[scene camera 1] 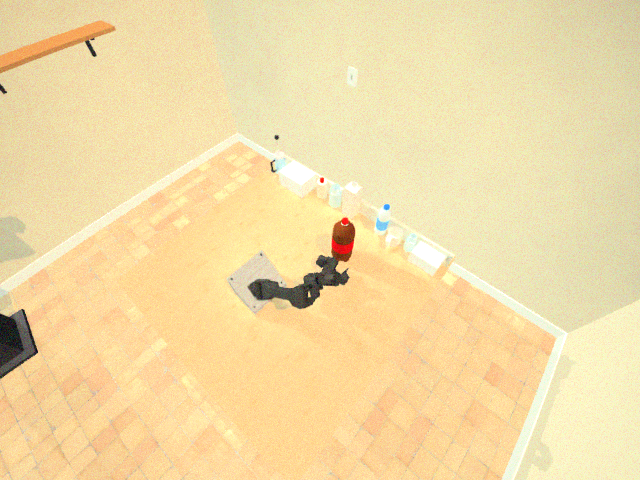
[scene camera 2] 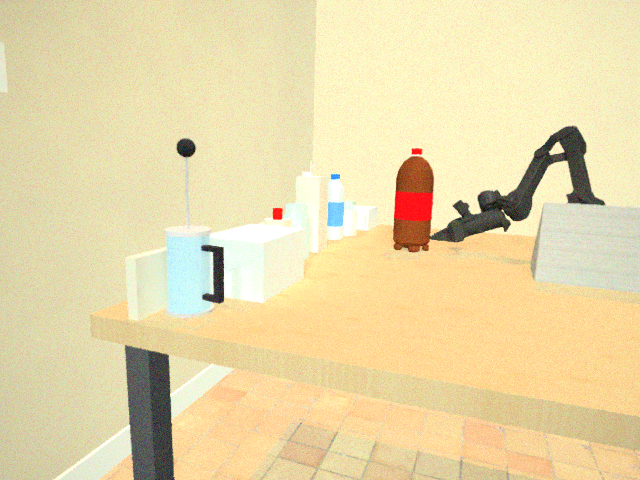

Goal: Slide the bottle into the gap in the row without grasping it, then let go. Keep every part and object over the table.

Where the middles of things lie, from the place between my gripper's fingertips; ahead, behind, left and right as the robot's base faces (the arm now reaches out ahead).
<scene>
My gripper is now 5 cm short of the large brown bottle (scene camera 2: 415,180), 5 cm to the right of it and 11 cm below it. From my hand the other things lie so: blue-capped bottle (scene camera 2: 335,216) 33 cm ahead, 1 cm to the left, 7 cm above; white carton (scene camera 2: 312,190) 31 cm ahead, 22 cm to the left, 9 cm above.
</scene>
